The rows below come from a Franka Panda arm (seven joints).
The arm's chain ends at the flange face. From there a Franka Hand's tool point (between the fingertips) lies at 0.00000 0.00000 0.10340 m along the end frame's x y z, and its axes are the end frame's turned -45 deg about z.
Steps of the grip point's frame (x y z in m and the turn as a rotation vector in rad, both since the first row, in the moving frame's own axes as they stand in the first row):
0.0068, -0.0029, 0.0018, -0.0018, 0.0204, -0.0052
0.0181, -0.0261, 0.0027, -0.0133, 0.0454, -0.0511
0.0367, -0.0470, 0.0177, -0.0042, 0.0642, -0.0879
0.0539, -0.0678, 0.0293, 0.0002, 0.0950, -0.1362
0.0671, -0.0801, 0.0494, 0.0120, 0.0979, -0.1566
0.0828, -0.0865, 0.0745, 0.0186, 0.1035, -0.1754
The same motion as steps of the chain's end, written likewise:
0.0011, -0.0055, 0.0018, 0.0132, 0.0157, -0.0052
-0.0099, -0.0288, 0.0028, 0.0227, 0.0415, -0.0511
-0.0121, -0.0546, 0.0179, 0.0424, 0.0484, -0.0879
-0.0163, -0.0787, 0.0298, 0.0673, 0.0670, -0.1362
-0.0148, -0.0956, 0.0499, 0.0777, 0.0607, -0.1566
-0.0080, -0.1103, 0.0751, 0.0863, 0.0600, -0.1754

